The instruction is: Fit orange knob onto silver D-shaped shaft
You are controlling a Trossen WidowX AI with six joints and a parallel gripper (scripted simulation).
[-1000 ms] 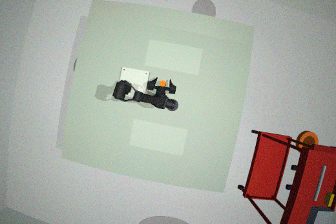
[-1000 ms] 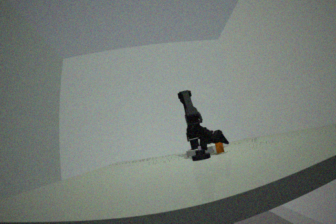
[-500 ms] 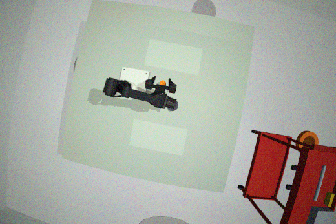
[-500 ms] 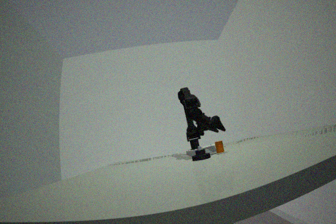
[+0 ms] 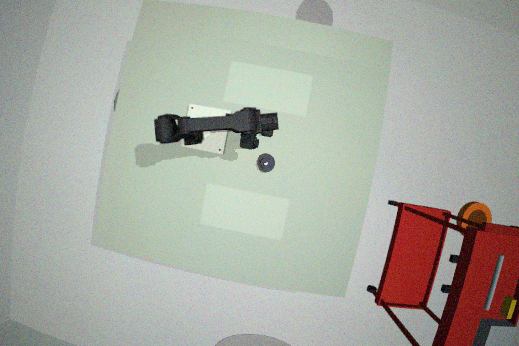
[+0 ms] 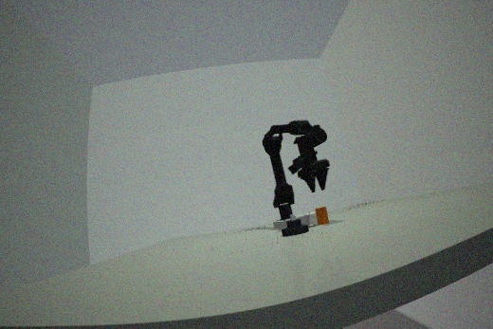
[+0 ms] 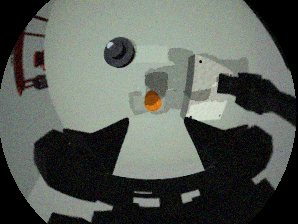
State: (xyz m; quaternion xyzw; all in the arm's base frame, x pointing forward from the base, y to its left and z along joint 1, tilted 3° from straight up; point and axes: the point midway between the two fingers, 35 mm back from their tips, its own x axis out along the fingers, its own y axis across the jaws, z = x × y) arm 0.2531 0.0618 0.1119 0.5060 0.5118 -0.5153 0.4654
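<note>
My gripper tip is 10 mm to the left of the orange knob and 80 mm above it. Also, from my gripper tip: round pedestal (80 mm ahead, 150 mm to the right, 90 mm below).
</note>
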